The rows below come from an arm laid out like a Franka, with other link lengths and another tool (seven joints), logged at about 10 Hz.
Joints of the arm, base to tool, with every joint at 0 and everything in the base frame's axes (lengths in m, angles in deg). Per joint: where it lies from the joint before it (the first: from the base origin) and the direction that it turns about. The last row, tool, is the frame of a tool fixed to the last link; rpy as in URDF.
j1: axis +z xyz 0 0 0.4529
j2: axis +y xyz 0 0 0
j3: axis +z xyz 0 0 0.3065
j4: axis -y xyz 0.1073 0 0
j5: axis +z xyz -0.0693 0 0.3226
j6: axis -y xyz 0 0 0
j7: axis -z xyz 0.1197 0 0
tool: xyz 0.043 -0.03 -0.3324 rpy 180 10.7 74.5
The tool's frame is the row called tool.
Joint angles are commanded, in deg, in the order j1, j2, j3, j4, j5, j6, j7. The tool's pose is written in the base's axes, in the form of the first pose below.
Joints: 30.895 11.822 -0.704 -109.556 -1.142 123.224 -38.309
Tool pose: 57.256, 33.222, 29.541, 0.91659, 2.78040, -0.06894
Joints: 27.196 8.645 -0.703 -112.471 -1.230 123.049 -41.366
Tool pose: 57.829, 29.019, 30.592, 0.93058, 2.77372, -0.07251
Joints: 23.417 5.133 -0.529 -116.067 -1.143 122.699 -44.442
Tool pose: 57.492, 24.799, 31.281, 0.94593, 2.77559, -0.08222
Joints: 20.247 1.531 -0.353 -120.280 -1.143 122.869 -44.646
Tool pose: 56.577, 21.020, 31.597, 1.01481, 2.75895, -0.09653
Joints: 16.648 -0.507 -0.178 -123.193 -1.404 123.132 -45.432
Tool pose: 56.173, 17.134, 31.324, 1.07552, 2.74331, -0.11755
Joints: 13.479 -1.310 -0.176 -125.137 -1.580 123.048 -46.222
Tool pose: 55.671, 13.696, 30.488, 1.13336, 2.73764, -0.14582
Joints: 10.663 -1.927 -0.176 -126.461 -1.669 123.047 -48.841
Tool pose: 55.298, 10.972, 30.009, 1.13919, 2.74646, -0.15834
